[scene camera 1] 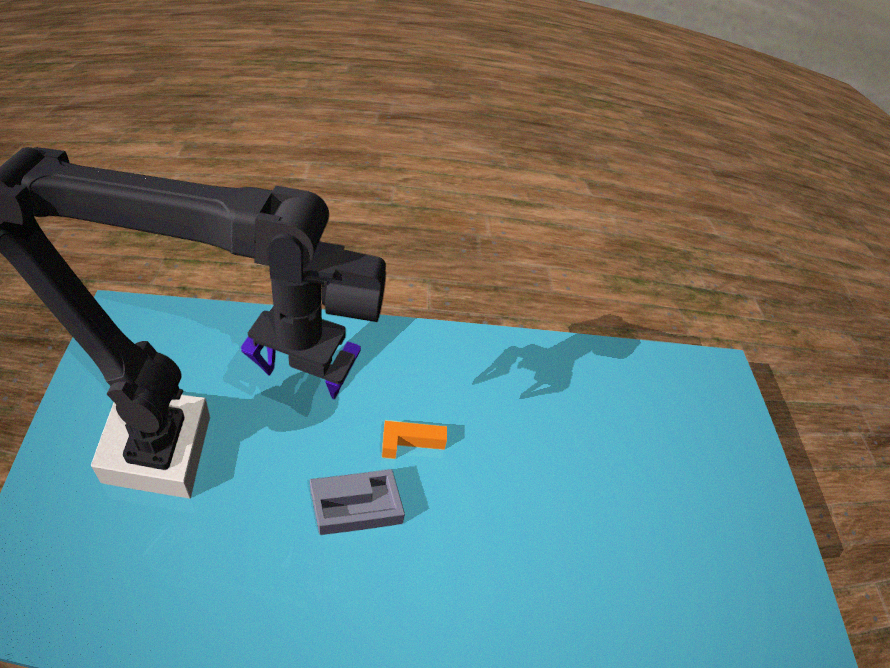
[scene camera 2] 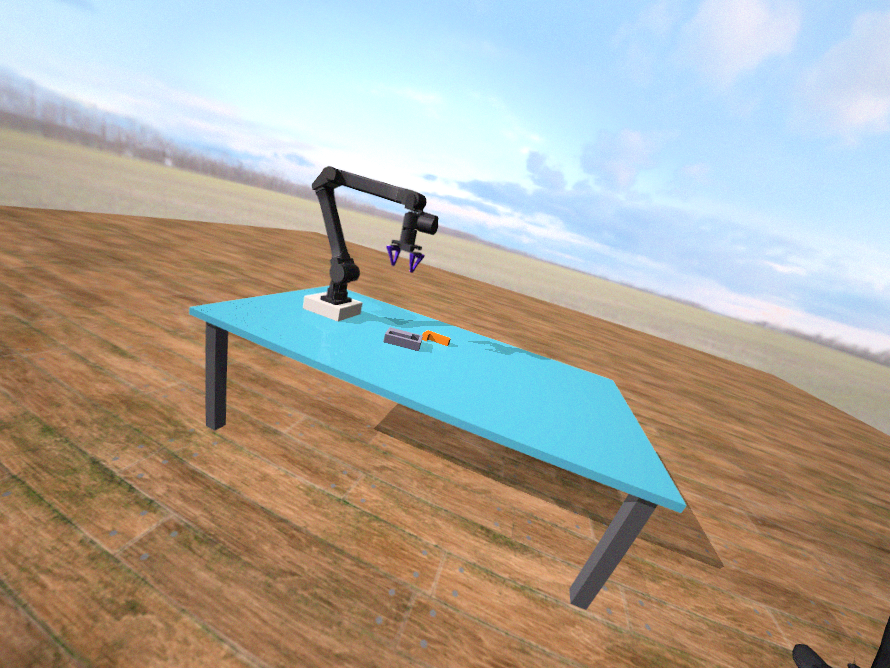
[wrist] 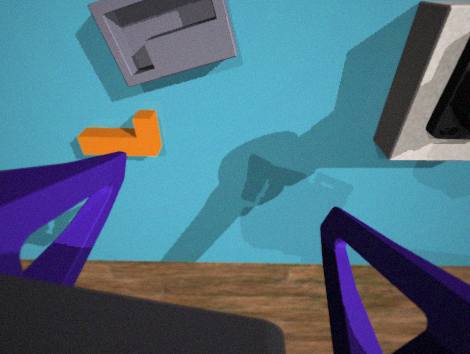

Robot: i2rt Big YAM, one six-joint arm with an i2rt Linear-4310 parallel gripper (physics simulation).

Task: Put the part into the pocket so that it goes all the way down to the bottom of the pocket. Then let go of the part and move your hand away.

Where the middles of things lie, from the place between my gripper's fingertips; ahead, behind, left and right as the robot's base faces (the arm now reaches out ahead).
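Labels:
Orange L-shaped part (scene camera 1: 395,433): 17 cm ahead of my hand, 11 cm to the left of it, 26 cm below it. Grey pocket block (scene camera 1: 345,503): my gripper 8 cm short of it, 3 cm to the left of it, 26 cm above it.

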